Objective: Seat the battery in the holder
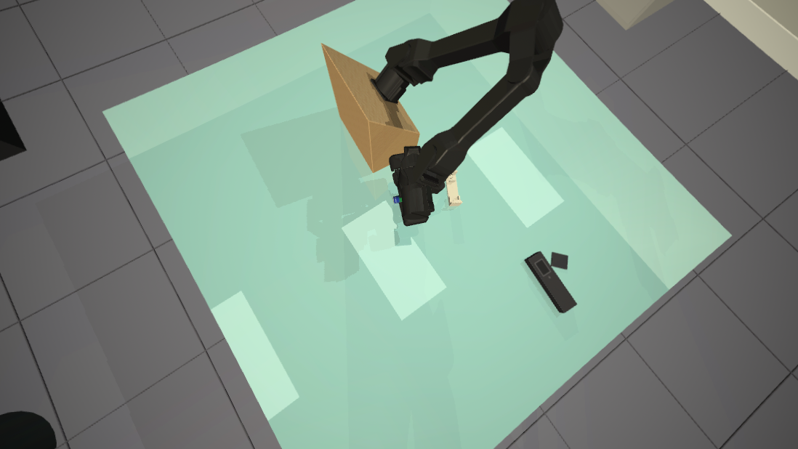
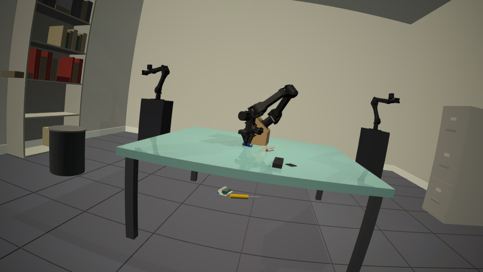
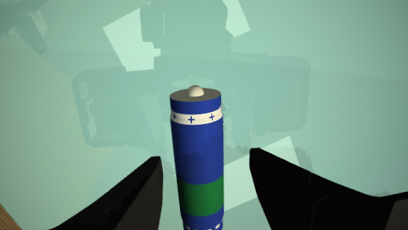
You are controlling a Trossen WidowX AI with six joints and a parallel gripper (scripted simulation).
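Now: the battery right at my gripper tip. Also, from my gripper tip: black remote 410 mm ahead, 190 mm to the left, 10 mm above; screwdriver 410 mm ahead, 200 mm below, 70 mm to the left; black battery door 380 mm ahead, 260 mm to the left.
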